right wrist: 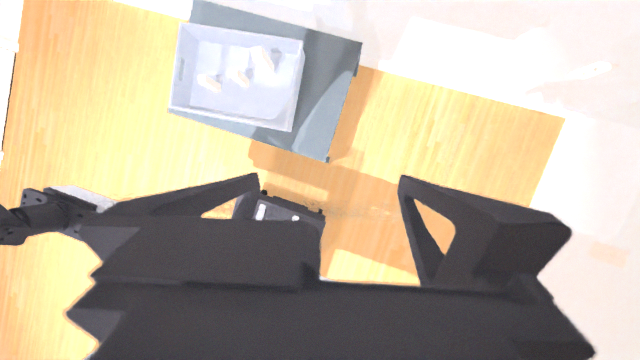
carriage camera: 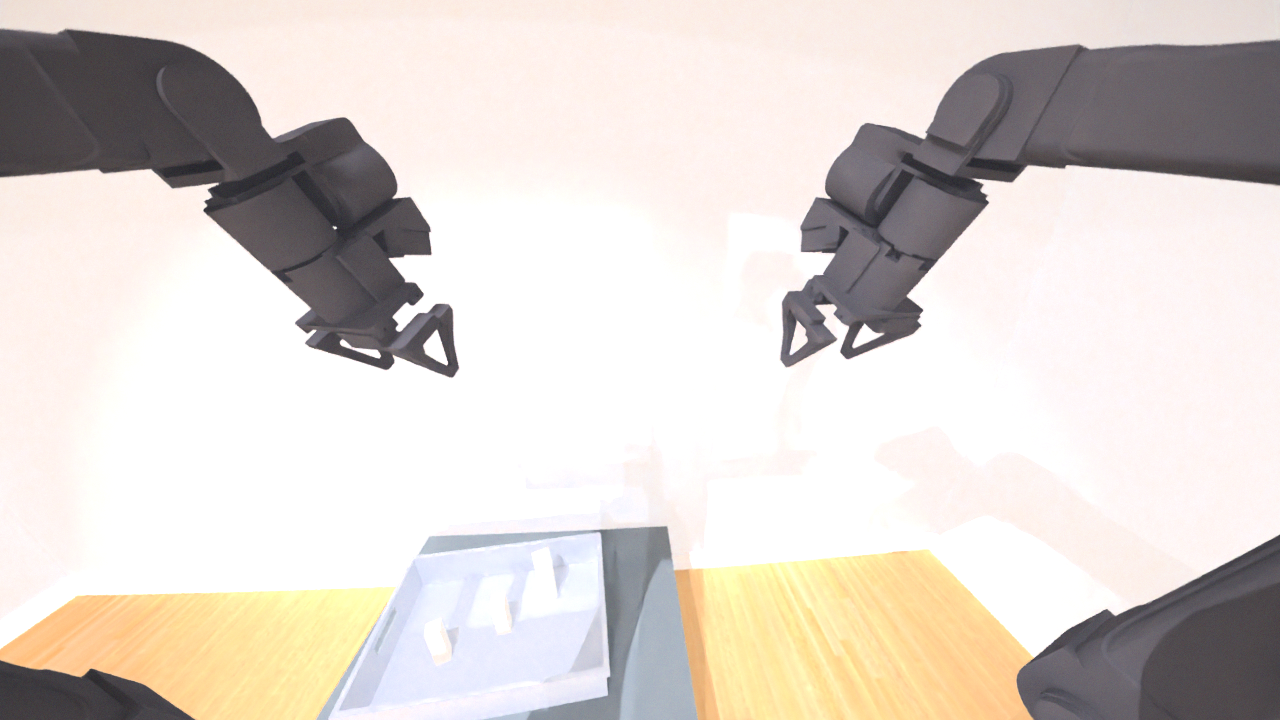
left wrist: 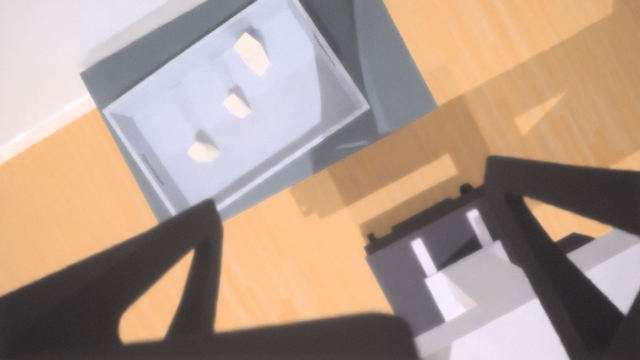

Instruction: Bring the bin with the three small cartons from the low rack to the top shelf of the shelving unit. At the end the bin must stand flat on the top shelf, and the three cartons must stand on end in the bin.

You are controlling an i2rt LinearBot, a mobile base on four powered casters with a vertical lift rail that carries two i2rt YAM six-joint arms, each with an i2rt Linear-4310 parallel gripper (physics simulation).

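Seen in the pictures: left gripper, fingertip midpoint: [carriage camera: 421,369] [left wrist: 350,193]; right gripper, fingertip midpoint: [right wrist: 327,181] [carriage camera: 814,359]; left arm's base at its link origin: [right wrist: 63,215].
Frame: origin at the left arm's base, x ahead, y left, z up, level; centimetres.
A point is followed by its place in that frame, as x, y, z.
The pale blue-grey bin [carriage camera: 537,653] {48.6, -6.9, -65.7} [left wrist: 280,115] {49.1, -5.0, -65.8} [right wrist: 240,107] {42.9, 3.5, -65.8} sits on the grey-blue low rack [carriage camera: 640,573] {70.8, -36.3, -66.0} [left wrist: 402,95] {37.4, -39.9, -66.0} [right wrist: 325,75] {70.4, -34.9, -65.9}, with a slot in each short wall. Three small cream cartons stand on end in it, apart, in a slanting row: one carton [carriage camera: 437,641] {47.4, 17.4, -56.6} [left wrist: 203,152] {47.8, 17.2, -53.3} [right wrist: 210,83] {48.6, 16.5, -57.1}, a middle carton [carriage camera: 503,616] {54.1, 2.8, -58.2} [left wrist: 237,105] {54.5, 3.3, -53.5} [right wrist: 240,78] {54.9, 2.2, -56.8} and a third carton [carriage camera: 545,574] {63.3, -7.4, -54.3} [left wrist: 252,53] {63.0, -6.7, -49.3} [right wrist: 263,58] {64.4, -9.2, -51.0}. My left gripper [carriage camera: 421,367] {28.5, -9.7, 26.4} [left wrist: 350,193] {28.5, -9.7, 26.4} and right gripper [carriage camera: 816,359] {28.7, -56.2, 26.2} [right wrist: 330,176] {28.7, -56.2, 26.2} are open and empty, high above the rack's level. The shelving unit does not show.
My dark base [left wrist: 400,285] {-13.6, -13.1, -66.6} [right wrist: 282,211] {-3.1, -34.1, -66.5} stands on the wooden floor [carriage camera: 823,626] {67.4, -104.4, -96.5} [left wrist: 280,255] {6.6, 21.9, -96.4} [right wrist: 100,100] {21.6, 125.5, -96.5}, a short gap from the rack's near edge. A pale wall [carriage camera: 581,223] {94.8, -21.7, 43.6} rises behind the rack. Dark arm parts show at the carriage view's lower corners.
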